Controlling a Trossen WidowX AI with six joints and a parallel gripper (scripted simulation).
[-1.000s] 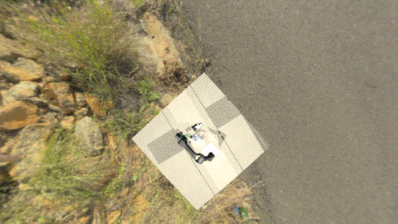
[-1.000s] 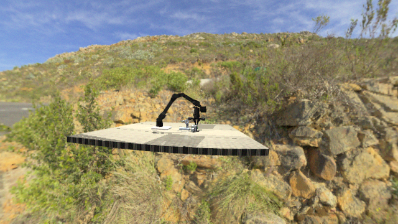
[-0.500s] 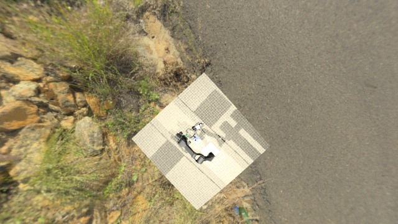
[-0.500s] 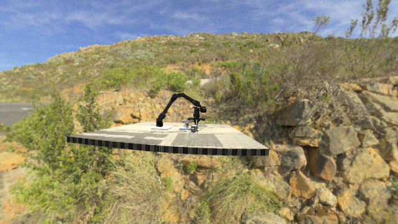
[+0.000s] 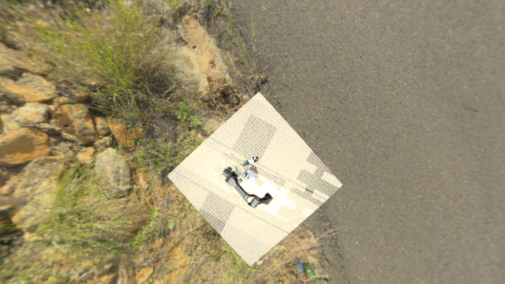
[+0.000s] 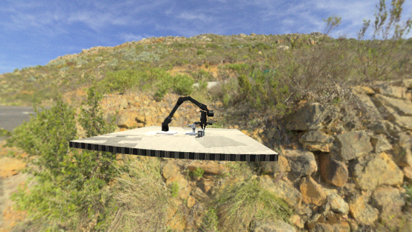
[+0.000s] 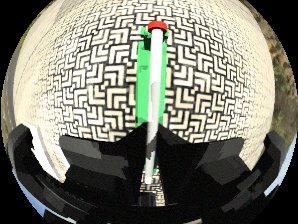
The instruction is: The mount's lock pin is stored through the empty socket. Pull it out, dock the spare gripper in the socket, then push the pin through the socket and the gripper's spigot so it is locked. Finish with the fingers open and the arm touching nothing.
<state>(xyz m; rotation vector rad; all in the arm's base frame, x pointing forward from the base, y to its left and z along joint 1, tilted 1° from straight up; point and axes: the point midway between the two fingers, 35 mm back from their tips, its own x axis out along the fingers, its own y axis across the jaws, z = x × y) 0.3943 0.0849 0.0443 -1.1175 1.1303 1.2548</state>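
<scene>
Now: the green strip 2 cm to the left of my gripper tip. Also, from my gripper tip: grey mount (11 cm behind, 9 cm to the right, 3 cm above); then spare gripper (1 cm behind, 22 cm to the right).
</scene>
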